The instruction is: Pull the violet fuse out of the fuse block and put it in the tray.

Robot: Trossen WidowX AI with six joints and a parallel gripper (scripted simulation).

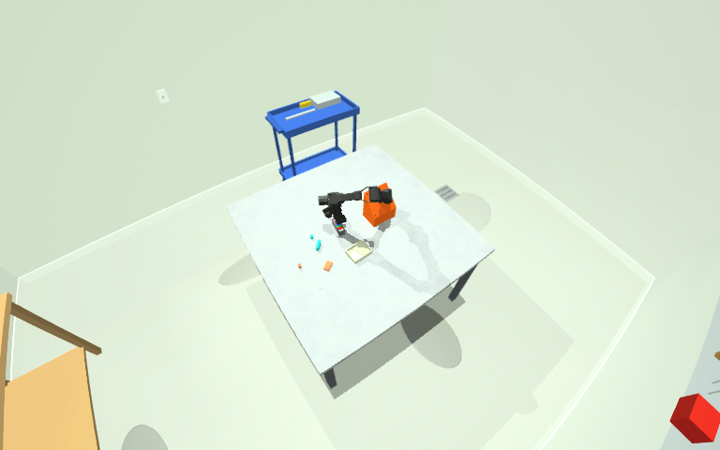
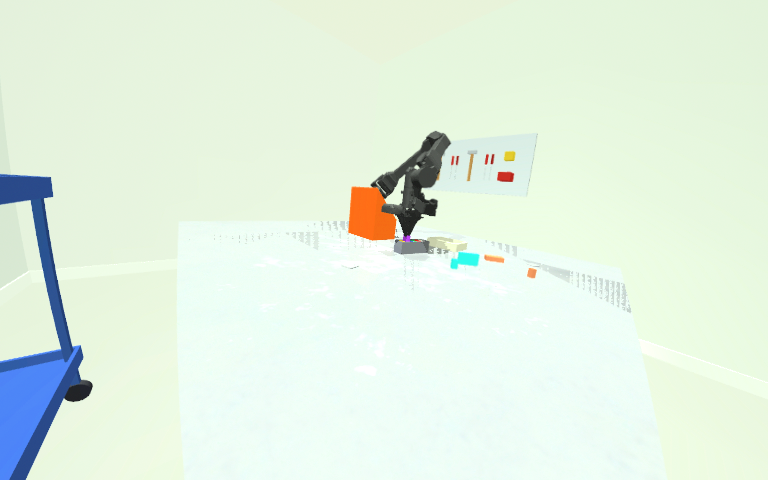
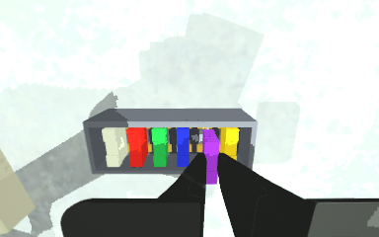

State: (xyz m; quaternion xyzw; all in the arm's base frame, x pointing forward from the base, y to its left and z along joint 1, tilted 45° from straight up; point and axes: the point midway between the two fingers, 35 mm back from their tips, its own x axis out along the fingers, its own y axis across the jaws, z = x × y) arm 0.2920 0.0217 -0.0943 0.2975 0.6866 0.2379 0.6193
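Now: the cream tray 250 mm to the left of my gripper tip, 50 mm below it and 10 mm behind it.
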